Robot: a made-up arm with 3 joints. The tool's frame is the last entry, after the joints.
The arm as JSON. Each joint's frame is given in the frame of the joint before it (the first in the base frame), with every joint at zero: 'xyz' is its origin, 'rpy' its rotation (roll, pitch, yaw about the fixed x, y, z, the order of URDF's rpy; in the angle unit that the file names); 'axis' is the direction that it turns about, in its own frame. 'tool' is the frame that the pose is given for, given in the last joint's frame.
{
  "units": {
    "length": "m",
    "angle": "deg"
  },
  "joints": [
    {
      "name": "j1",
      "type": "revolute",
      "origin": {
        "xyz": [
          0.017,
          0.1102,
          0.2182
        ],
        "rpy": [
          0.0,
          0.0,
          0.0
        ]
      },
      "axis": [
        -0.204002,
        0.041,
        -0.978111
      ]
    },
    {
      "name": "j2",
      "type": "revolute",
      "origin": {
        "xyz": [
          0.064,
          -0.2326,
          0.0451
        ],
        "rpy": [
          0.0,
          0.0,
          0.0
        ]
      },
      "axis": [
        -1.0,
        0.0,
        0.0
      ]
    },
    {
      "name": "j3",
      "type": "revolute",
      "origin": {
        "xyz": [
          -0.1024,
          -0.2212,
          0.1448
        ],
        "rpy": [
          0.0,
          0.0,
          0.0
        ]
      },
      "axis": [
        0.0,
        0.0,
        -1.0
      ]
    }
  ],
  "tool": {
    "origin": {
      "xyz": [
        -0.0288,
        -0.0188,
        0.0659
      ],
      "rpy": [
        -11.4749,
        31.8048,
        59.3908
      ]
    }
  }
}
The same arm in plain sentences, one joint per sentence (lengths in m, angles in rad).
The arm has three revolute joints in a row. What follows holds with every joint at zero, and every direction is one of the base frame's.
Joint 1 is mounted 0.017 m along +x and 0.1102 m along +y and 0.2182 m along +z from the base frame's origin and turns about the direction (-0.204002, 0.041, -0.978111).
Joint 2 is mounted 0.064 m along +x and 0.2326 m along -y and 0.0451 m along +z from joint 1 and turns about -x.
Joint 3 is mounted 0.1024 m along -x and 0.2212 m along -y and 0.1448 m along +z from joint 2 and turns about -z.
The tool frame, which is the frame that the pose is given for, is mounted 0.0288 m along -x and 0.0188 m along -y and 0.0659 m along +z from joint 3; its axes are the base frame's turned by roll -0.2003, pitch 0.5551 and yaw 1.0366 rad (as in URDF: about the fixed x, then y, then z).

